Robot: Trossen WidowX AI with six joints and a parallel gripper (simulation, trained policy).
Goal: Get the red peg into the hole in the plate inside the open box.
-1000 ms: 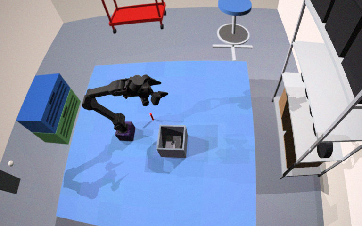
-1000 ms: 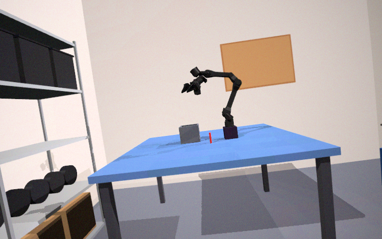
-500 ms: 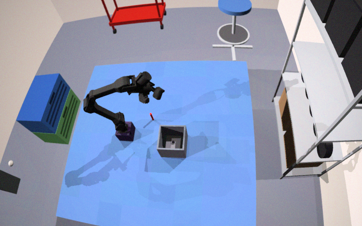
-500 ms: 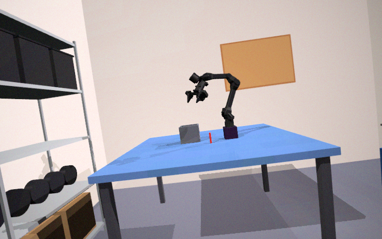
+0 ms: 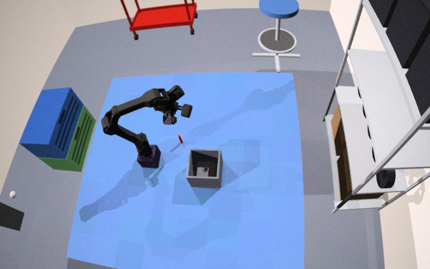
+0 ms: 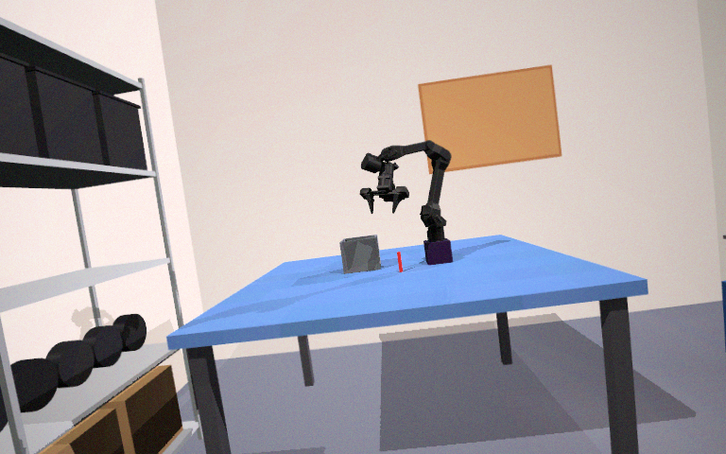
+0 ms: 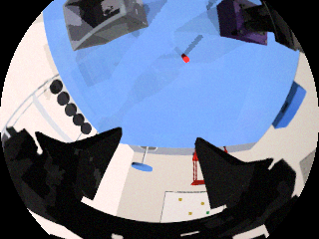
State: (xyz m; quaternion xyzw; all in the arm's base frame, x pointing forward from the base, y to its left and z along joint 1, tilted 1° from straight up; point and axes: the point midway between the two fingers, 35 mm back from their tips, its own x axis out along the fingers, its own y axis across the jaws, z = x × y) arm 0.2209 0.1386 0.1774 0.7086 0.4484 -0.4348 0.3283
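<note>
Right now the red peg is 20 cm below my gripper tip, 5 cm behind it and 4 cm to the right of it. Round my gripper tip: plate (25 cm to the right, 20 cm below, 10 cm ahead).
</note>
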